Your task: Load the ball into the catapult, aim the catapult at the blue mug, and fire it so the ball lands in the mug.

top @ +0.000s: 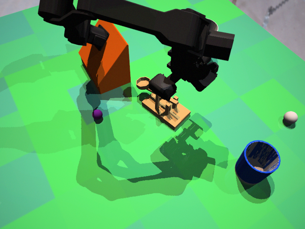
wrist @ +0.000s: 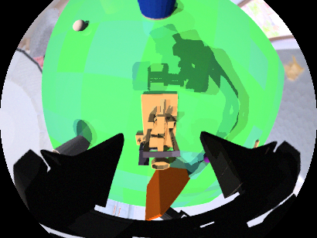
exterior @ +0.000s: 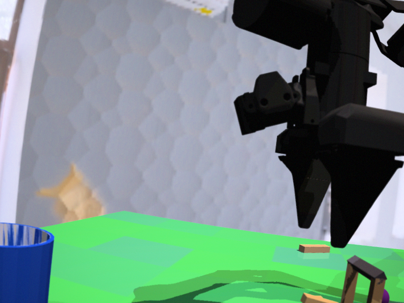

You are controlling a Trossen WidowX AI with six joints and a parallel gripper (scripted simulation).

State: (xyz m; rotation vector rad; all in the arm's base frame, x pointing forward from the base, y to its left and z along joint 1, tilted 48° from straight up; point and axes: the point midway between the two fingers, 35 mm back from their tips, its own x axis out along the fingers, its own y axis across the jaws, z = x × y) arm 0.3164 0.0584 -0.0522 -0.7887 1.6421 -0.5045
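My gripper tip is 130 mm past the purple ball, 210 mm to the left of it and 110 mm above it. Round my gripper tip: wooden catapult (70 mm behind, 10 mm to the right, 80 mm below); then grey cup (180 mm behind, 250 mm to the left, 100 mm below); then blue mug (270 mm ahead, 70 mm to the left, 100 mm below).
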